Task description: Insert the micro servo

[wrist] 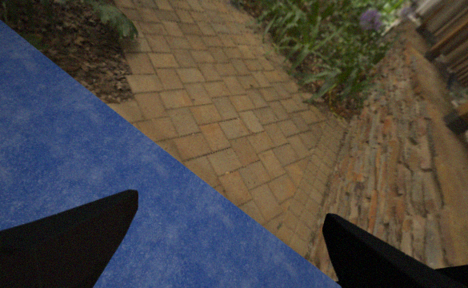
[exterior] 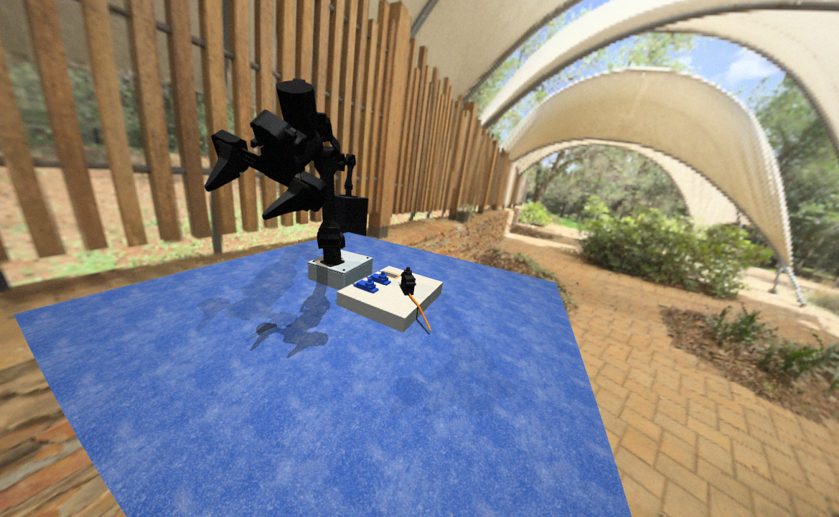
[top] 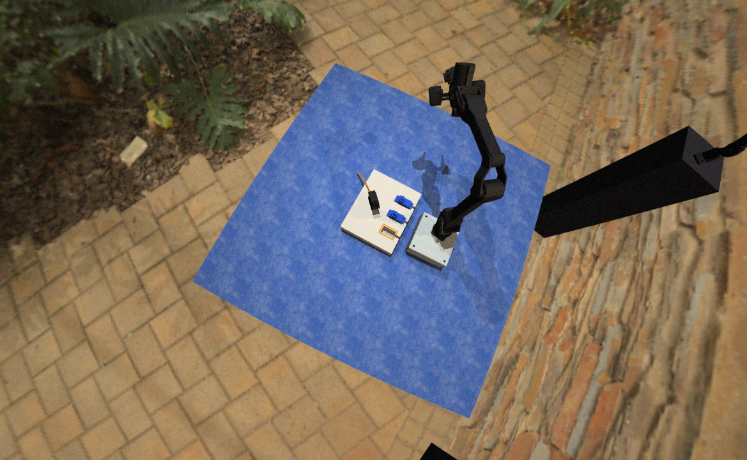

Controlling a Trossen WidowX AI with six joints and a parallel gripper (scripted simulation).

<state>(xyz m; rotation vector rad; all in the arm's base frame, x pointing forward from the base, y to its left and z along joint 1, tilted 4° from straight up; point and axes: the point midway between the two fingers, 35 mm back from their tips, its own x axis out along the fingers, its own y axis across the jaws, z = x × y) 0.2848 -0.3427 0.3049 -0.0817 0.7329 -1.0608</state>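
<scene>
Right now my gripper tip is 46 cm to the right of the pale deck and 32 cm above it.
</scene>
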